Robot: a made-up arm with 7 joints.
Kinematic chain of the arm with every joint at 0, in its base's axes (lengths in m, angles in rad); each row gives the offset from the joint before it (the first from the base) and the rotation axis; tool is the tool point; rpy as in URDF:
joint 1: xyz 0 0 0.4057 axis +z
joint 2: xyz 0 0 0 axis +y
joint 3: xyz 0 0 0.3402 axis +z
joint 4: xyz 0.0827 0 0 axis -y
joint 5: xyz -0.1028 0 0.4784 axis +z
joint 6: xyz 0 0 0 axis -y
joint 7: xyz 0.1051 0 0 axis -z
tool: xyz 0 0 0 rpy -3.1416 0 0
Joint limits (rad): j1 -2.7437..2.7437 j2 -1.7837..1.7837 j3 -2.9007..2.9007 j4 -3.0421..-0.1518 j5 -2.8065..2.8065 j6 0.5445..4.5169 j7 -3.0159..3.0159
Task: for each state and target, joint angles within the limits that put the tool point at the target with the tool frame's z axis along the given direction. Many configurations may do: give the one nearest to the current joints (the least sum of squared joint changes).
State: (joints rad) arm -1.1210 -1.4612 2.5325 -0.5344 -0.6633 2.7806 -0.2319
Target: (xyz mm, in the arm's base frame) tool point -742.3 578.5 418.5 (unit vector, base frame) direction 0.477 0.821 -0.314
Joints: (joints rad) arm -0.5056 -1.2983 2.5097 -0.5594 -0.6779 1.9146 -0.2319
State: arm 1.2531 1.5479 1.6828 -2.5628 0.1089 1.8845 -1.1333
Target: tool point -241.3 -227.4 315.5 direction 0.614 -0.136 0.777
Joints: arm 1.5407 1.6493 1.1521 -3.0281 0.4664 1.6486 -1.1333
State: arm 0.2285 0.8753 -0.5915 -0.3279 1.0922 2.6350 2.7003
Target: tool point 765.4 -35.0 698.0 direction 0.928 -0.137 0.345
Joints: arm 0.0657 1.2540 -0.5899 -0.1649 1.1377 3.3500 2.7003
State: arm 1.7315 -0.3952 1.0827 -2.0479 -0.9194 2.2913 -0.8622
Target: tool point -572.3 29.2 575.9 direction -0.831 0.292 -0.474
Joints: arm 1.8083 0.0899 1.1294 -2.0516 -1.7709 2.9834 -0.8622
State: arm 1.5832 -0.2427 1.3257 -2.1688 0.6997 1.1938 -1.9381
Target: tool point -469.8 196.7 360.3 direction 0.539 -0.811 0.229
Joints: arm 1.4852 0.1684 1.1570 -2.3580 0.7176 0.8159 -1.9381
